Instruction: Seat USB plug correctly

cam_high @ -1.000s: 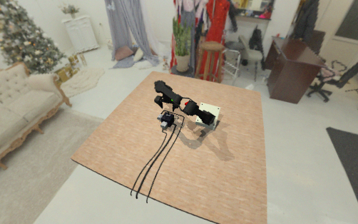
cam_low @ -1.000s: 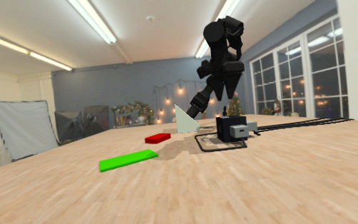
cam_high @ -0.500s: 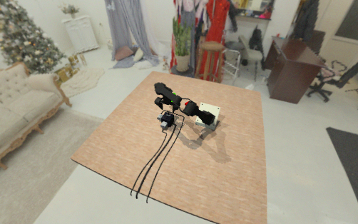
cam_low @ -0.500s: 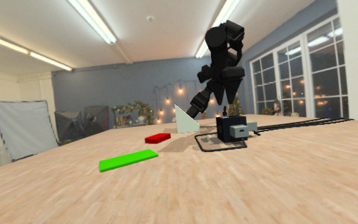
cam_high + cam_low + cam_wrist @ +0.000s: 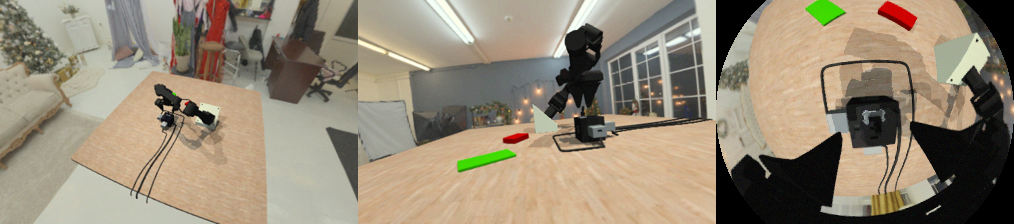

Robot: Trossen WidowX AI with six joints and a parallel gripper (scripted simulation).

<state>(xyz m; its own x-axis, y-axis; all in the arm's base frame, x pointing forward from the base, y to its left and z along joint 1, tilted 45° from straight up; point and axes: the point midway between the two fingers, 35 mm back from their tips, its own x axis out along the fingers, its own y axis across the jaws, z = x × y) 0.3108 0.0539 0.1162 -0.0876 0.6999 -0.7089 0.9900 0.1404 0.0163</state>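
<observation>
Right now the usb plug is 20 mm below my gripper tip. Round my gripper tip: usb socket 40 mm below; flat red block 80 mm behind, 260 mm to the right, 100 mm below; flat green block 120 mm ahead, 290 mm to the right, 100 mm below.
</observation>
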